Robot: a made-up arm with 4 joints. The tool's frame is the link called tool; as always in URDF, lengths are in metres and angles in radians. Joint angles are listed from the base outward. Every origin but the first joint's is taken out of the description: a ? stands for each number. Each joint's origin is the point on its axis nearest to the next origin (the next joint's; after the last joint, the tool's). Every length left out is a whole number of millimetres.
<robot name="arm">
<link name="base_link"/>
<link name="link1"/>
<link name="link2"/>
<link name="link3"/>
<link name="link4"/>
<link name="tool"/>
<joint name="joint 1" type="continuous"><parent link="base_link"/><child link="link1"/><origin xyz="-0.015 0.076 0.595" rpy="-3.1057 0.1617 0.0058"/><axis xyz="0 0 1"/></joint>
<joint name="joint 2" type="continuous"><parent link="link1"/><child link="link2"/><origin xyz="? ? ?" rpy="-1.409 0 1.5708"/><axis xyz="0 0 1"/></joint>
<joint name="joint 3" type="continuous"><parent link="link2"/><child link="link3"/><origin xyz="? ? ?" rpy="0.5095 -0.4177 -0.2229"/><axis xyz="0 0 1"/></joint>
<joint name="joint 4" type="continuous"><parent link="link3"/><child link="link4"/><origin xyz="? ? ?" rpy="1.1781 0.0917 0.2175"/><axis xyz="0 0 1"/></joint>
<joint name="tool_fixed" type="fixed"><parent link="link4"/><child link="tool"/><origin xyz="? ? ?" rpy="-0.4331 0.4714 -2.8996"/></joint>
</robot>
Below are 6 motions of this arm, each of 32 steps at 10 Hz.
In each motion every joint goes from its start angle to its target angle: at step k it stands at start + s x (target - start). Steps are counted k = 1, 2, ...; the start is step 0. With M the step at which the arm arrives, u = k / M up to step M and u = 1 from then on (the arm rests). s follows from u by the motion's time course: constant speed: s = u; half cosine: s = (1 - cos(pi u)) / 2; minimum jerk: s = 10 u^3 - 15 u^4 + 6 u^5.
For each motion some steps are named. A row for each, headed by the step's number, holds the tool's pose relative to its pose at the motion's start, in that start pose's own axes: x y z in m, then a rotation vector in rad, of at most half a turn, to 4 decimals.
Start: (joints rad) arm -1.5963 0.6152 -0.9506 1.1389
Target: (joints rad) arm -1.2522 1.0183 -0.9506 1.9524
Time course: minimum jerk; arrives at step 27
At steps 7, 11, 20, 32:
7: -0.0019 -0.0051 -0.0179 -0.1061 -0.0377 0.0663
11: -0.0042 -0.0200 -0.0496 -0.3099 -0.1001 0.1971
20: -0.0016 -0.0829 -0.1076 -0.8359 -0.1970 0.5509
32: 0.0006 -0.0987 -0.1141 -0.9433 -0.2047 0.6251

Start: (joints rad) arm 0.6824 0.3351 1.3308 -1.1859
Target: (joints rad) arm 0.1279 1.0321 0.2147 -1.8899
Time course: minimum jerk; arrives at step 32
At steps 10, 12, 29, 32:
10: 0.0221 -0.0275 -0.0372 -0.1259 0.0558 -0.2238
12: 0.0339 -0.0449 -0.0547 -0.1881 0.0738 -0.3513
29: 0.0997 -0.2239 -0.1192 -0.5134 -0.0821 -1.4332
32: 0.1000 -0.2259 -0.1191 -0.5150 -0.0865 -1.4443

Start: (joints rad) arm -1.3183 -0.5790 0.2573 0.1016
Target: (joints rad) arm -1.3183 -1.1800 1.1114 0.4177
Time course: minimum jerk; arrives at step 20
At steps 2, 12, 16, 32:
2: -0.0003 -0.0001 0.0007 -0.0002 -0.0052 0.0035
12: -0.0092 -0.0154 0.0601 -0.0079 -0.4224 0.1916
16: -0.0033 -0.0254 0.0852 -0.0133 -0.5814 0.2156
32: -0.0013 -0.0280 0.0909 -0.0153 -0.6160 0.2172

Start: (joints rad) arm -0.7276 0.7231 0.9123 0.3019
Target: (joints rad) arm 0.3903 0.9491 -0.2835 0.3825
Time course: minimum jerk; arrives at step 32
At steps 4, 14, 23, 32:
4: -0.0010 0.0006 0.0034 0.0098 -0.0034 0.0026
14: -0.0361 0.0084 0.0759 0.2214 -0.0884 0.0956
23: -0.1110 0.0003 0.1435 0.4443 -0.2147 0.3000
32: -0.1372 -0.0056 0.1557 0.4948 -0.2537 0.3754

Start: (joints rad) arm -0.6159 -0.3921 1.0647 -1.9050
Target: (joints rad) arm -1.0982 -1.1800 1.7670 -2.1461
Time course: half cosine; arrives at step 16
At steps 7, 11, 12, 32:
7: -0.0030 0.0725 0.0483 0.2218 0.1652 -0.2242
11: 0.0243 0.1378 0.1060 0.4795 0.2955 -0.4429
12: 0.0334 0.1492 0.1190 0.5368 0.3183 -0.4876
32: 0.0541 0.1687 0.1448 0.6522 0.3585 -0.5744

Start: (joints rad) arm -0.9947 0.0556 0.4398 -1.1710
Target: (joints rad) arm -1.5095 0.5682 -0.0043 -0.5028
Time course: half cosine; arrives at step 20
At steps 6, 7, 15, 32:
6: 0.0274 0.0136 -0.0153 -0.0842 -0.0552 -0.0379
7: 0.0367 0.0172 -0.0202 -0.1131 -0.0696 -0.0507
15: 0.1230 0.0279 -0.0609 -0.3817 -0.1198 -0.1632
32: 0.1448 0.0246 -0.0704 -0.4503 -0.1114 -0.1904

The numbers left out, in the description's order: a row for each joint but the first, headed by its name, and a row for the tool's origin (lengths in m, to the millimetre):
joint 2: 0.208 -0.027 0
joint 3: 0.173 0.086 0
joint 4: 0.035 0.115 0
tool: 0.037 -0.056 0

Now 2 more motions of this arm.
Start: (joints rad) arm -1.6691 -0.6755 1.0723 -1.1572
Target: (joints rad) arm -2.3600 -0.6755 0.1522 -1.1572
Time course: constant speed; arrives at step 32
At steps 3, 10, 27, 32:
3: 0.0102 0.0069 0.0023 -0.0202 0.0605 -0.0964
10: 0.0333 0.0221 0.0101 -0.0516 0.2152 -0.3150
27: 0.0908 0.0565 0.0447 -0.0367 0.6635 -0.7900
32: 0.1098 0.0653 0.0593 -0.0074 0.8132 -0.9087

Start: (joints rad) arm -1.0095 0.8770 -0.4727 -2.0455
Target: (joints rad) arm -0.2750 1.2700 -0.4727 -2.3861
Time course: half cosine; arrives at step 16
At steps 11, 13, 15, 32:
11: -0.0339 0.0085 0.0184 0.3071 0.2586 0.4301
13: -0.0444 0.0059 0.0236 0.3459 0.3321 0.5033
15: -0.0503 0.0037 0.0267 0.3641 0.3750 0.5422
32: -0.0511 0.0034 0.0271 0.3663 0.3807 0.5471

